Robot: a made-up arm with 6 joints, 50 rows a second.
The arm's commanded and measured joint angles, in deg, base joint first. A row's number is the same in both.
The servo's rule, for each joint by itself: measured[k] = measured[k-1] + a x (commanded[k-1-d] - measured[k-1]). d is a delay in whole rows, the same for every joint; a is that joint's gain. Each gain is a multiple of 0.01, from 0.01 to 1. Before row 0 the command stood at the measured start. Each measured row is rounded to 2 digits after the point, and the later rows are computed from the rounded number. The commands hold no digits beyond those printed.
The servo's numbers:
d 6
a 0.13 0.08 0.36 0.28 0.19 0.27
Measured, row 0:
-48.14 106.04 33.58 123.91 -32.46 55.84
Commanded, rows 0 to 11:
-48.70 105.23 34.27 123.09 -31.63 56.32
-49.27 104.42 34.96 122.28 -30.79 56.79
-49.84 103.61 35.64 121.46 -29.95 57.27
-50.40 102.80 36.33 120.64 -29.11 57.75
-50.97 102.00 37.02 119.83 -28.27 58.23
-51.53 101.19 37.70 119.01 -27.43 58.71
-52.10 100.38 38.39 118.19 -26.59 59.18
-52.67 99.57 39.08 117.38 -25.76 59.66
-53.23 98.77 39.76 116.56 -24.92 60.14
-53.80 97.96 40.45 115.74 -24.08 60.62
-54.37 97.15 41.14 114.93 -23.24 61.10
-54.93 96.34 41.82 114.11 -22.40 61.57
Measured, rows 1 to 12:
-48.14 106.04 33.58 123.91 -32.46 55.84
-48.14 106.04 33.58 123.91 -32.46 55.84
-48.14 106.04 33.58 123.91 -32.46 55.84
-48.14 106.04 33.58 123.91 -32.46 55.84
-48.14 106.04 33.58 123.91 -32.46 55.84
-48.14 106.04 33.58 123.91 -32.46 55.84
-48.21 105.98 33.83 123.68 -32.30 55.97
-48.35 105.86 34.24 123.29 -32.01 56.19
-48.54 105.68 34.74 122.78 -31.62 56.48
-48.78 105.45 35.31 122.18 -31.14 56.82
-49.06 105.17 35.93 121.52 -30.59 57.20
-49.38 104.85 36.57 120.82 -29.99 57.61

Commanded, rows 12 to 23:
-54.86 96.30 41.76 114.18 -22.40 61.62
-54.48 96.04 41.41 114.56 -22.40 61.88
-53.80 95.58 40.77 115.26 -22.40 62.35
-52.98 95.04 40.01 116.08 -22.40 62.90
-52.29 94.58 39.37 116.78 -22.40 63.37
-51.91 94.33 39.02 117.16 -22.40 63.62
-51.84 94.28 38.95 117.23 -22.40 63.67
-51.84 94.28 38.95 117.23 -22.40 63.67
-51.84 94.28 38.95 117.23 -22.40 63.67
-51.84 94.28 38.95 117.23 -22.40 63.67
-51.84 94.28 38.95 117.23 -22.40 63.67
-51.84 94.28 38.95 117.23 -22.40 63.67
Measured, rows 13 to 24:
-49.73 104.49 37.23 120.08 -29.34 58.03
-50.11 104.10 37.90 119.32 -28.66 58.47
-50.52 103.67 38.57 118.55 -27.95 58.92
-50.95 103.21 39.25 117.76 -27.21 59.38
-51.39 102.73 39.93 116.97 -26.46 59.84
-51.85 102.22 40.61 116.17 -25.69 60.31
-52.24 101.75 41.02 115.61 -25.06 60.66
-52.53 101.29 41.16 115.32 -24.55 60.99
-52.70 100.83 41.02 115.30 -24.14 61.36
-52.74 100.37 40.66 115.52 -23.81 61.78
-52.68 99.91 40.20 115.87 -23.54 62.21
-52.58 99.46 39.78 116.23 -23.32 62.59

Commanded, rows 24 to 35:
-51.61 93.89 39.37 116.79 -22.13 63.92
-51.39 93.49 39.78 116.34 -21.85 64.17
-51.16 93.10 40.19 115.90 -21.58 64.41
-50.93 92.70 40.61 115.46 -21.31 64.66
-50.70 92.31 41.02 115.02 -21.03 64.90
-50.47 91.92 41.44 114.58 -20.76 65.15
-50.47 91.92 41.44 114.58 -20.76 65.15
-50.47 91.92 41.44 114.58 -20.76 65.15
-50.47 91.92 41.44 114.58 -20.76 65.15
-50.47 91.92 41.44 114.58 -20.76 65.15
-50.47 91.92 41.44 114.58 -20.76 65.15
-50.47 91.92 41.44 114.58 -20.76 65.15
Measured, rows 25 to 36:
-52.48 99.05 39.48 116.51 -23.15 62.88
-52.40 98.67 39.29 116.71 -23.01 63.09
-52.33 98.32 39.17 116.86 -22.89 63.25
-52.27 98.00 39.09 116.96 -22.80 63.36
-52.21 97.70 39.04 117.04 -22.72 63.44
-52.16 97.43 39.01 117.09 -22.66 63.50
-52.09 97.15 39.14 117.01 -22.56 63.61
-52.00 96.86 39.37 116.82 -22.43 63.76
-51.89 96.56 39.67 116.56 -22.27 63.94
-51.77 96.25 40.01 116.25 -22.09 64.13
-51.63 95.93 40.37 115.91 -21.89 64.34
-51.48 95.61 40.76 115.54 -21.68 64.56

